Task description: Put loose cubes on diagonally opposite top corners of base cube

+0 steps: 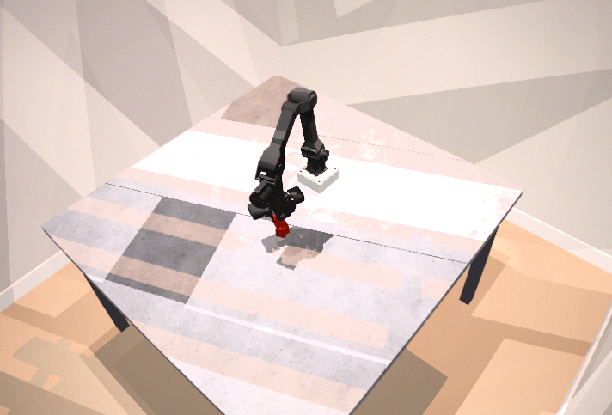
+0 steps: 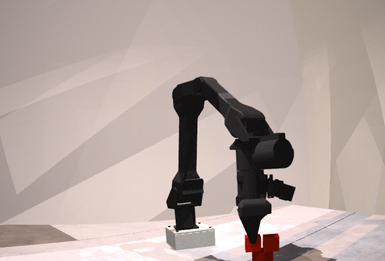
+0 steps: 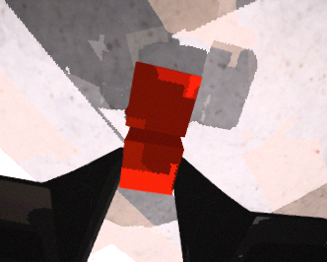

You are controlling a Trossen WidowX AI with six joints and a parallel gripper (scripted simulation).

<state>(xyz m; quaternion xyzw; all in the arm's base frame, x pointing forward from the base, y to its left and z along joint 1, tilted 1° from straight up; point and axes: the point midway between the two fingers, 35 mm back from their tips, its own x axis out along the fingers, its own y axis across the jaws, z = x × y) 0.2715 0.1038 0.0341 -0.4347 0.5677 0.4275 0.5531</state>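
My gripper tip is now 2 cm to the right of the red base cube and 4 cm above it.
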